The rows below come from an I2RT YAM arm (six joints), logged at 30 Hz.
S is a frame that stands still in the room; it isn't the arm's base.
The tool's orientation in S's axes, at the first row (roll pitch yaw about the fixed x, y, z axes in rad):
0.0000, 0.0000, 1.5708
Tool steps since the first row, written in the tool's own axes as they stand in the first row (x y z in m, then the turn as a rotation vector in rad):
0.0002, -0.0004, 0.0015, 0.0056, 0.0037, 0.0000
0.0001, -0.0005, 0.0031, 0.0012, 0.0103, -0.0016
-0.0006, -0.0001, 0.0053, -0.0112, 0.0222, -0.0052
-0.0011, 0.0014, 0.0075, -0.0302, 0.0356, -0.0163
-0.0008, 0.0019, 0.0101, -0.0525, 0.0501, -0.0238
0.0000, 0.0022, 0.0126, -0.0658, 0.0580, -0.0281
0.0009, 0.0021, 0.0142, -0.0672, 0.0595, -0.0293
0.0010, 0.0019, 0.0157, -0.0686, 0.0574, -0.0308
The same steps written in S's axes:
0.0004, 0.0002, 0.0015, -0.0037, 0.0056, 0.0000
0.0005, 0.0001, 0.0031, -0.0103, 0.0012, -0.0016
0.0001, -0.0006, 0.0053, -0.0222, -0.0112, -0.0052
-0.0014, -0.0011, 0.0075, -0.0356, -0.0302, -0.0163
-0.0019, -0.0008, 0.0101, -0.0501, -0.0525, -0.0238
-0.0022, 0.0000, 0.0126, -0.0580, -0.0658, -0.0281
-0.0021, 0.0009, 0.0142, -0.0595, -0.0672, -0.0293
-0.0019, 0.0010, 0.0157, -0.0574, -0.0686, -0.0308

